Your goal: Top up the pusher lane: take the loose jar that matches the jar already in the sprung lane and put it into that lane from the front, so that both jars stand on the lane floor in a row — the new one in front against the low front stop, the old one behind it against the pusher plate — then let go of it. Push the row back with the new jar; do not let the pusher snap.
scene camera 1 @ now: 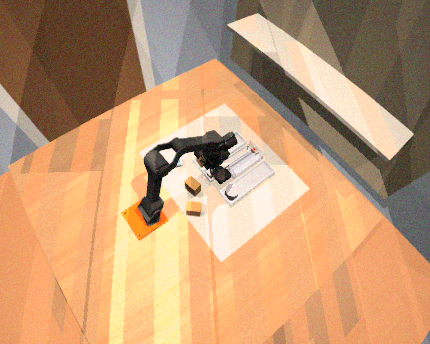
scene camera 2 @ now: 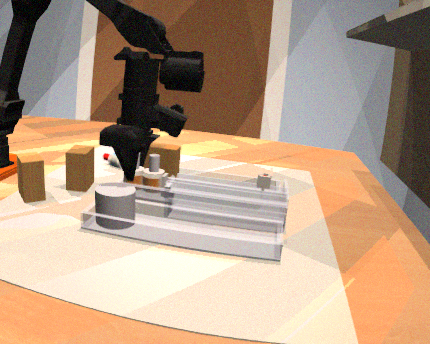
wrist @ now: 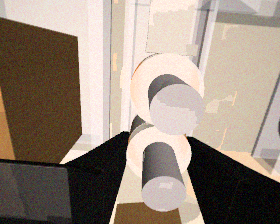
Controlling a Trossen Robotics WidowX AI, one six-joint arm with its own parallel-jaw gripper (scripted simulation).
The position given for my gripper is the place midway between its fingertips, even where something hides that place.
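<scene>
My gripper (scene camera 2: 133, 177), (wrist: 156, 140) is visible. A jar (wrist: 159, 159) is visible too, as is a wide grey cylinder (scene camera 2: 114, 199).
</scene>
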